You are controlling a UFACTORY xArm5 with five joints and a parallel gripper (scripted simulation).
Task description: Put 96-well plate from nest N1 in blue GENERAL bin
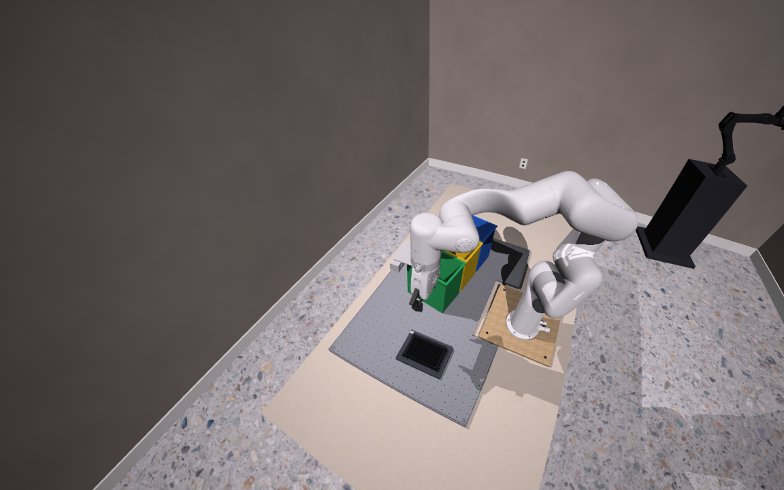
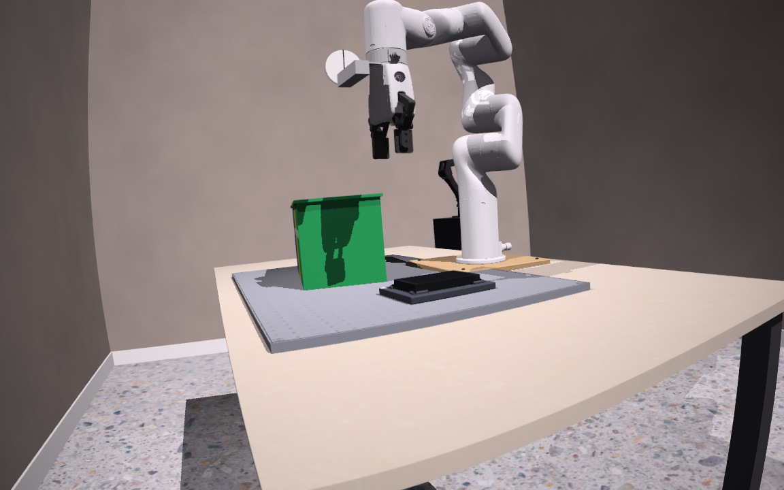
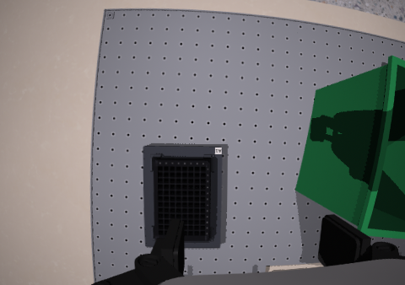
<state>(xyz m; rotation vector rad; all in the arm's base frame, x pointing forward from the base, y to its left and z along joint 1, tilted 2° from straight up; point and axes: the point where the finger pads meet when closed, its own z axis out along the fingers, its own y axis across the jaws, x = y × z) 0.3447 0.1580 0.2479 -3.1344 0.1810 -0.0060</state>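
Now: the black 96-well plate 3 cm behind my hand, 6 cm to the left of it and 23 cm below it. Also, from my hand: green bin 2 cm ahead, 21 cm to the right, 16 cm below; then yellow bin 2 cm behind, 33 cm to the right, 16 cm below; then dark plate nest 3 cm behind, 6 cm to the left, 24 cm below.
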